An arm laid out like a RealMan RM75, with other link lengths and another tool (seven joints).
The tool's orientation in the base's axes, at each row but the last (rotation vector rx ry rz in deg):
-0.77, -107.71, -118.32
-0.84, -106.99, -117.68
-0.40, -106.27, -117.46
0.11, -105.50, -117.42
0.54, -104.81, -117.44
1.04, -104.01, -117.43
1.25, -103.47, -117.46
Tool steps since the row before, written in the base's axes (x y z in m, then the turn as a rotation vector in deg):
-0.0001, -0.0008, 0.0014, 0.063, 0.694, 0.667
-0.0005, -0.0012, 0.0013, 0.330, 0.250, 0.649
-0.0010, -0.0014, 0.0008, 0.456, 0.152, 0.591
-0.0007, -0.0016, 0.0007, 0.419, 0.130, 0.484
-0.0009, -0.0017, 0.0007, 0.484, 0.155, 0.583
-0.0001, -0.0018, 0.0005, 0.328, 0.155, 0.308
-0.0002, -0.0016, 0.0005, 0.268, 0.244, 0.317
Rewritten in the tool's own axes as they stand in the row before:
0.0006, 0.0014, -0.0006, -0.072, 0.617, 0.738
0.0011, 0.0012, -0.0009, -0.212, 0.698, 0.245
0.0015, 0.0006, -0.0010, -0.317, 0.684, 0.113
0.0013, 0.0006, -0.0013, -0.303, 0.572, 0.086
0.0015, 0.0005, -0.0013, -0.346, 0.683, 0.108
0.0008, 0.0006, -0.0016, -0.271, 0.376, 0.107
0.0008, 0.0005, -0.0014, -0.241, 0.360, 0.209

